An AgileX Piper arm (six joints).
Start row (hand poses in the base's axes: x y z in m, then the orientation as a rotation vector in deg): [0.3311, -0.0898, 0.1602, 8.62, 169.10, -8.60]
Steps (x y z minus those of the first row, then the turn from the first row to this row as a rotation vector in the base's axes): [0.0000, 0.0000, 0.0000, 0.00, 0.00, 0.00]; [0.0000, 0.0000, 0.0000, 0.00, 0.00, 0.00]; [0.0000, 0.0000, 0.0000, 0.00, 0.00, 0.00]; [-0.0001, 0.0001, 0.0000, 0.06, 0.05, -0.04]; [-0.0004, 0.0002, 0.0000, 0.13, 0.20, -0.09]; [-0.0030, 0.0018, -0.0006, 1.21, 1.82, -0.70]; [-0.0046, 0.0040, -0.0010, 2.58, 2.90, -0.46]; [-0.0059, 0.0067, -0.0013, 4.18, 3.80, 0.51]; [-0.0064, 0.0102, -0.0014, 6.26, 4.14, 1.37]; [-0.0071, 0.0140, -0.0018, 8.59, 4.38, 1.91]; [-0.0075, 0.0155, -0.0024, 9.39, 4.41, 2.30]
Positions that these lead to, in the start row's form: [0.3311, -0.0898, 0.1602, 8.62, 169.10, -8.60]; [0.3311, -0.0898, 0.1602, 8.62, 169.10, -8.60]; [0.3311, -0.0898, 0.1602, 8.62, 169.10, -8.60]; [0.3310, -0.0897, 0.1602, 8.69, 169.16, -8.52]; [0.3307, -0.0896, 0.1602, 8.76, 169.31, -8.44]; [0.3281, -0.0880, 0.1596, 9.77, 171.02, -7.11]; [0.3265, -0.0858, 0.1592, 9.58, 172.24, -5.15]; [0.3252, -0.0831, 0.1589, 8.31, 173.30, -2.70]; [0.3247, -0.0796, 0.1588, 7.28, 173.78, 0.54]; [0.3240, -0.0758, 0.1584, 6.77, 174.09, 4.12]; [0.3236, -0.0743, 0.1578, 6.29, 174.13, 5.39]
